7 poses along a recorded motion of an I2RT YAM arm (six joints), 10 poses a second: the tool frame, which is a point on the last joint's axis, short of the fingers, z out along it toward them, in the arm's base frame.
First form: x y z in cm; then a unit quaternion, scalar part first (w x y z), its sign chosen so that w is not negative.
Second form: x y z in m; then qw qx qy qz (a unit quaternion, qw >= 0). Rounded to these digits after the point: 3 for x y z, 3 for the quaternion.
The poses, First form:
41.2 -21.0 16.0 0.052 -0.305 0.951 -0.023
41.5 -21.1 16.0 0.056 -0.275 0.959 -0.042
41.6 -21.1 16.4 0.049 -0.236 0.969 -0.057
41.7 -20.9 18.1 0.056 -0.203 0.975 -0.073
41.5 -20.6 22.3 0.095 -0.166 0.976 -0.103
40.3 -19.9 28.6 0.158 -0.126 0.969 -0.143
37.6 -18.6 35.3 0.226 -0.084 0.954 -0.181
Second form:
0.412 -0.210 0.160 0.052 -0.305 0.951 -0.023
0.415 -0.211 0.160 0.056 -0.275 0.959 -0.042
0.416 -0.211 0.164 0.049 -0.236 0.969 -0.057
0.417 -0.209 0.181 0.056 -0.203 0.975 -0.073
0.415 -0.206 0.223 0.095 -0.166 0.976 -0.103
0.403 -0.199 0.286 0.158 -0.126 0.969 -0.143
0.376 -0.186 0.353 0.226 -0.084 0.954 -0.181

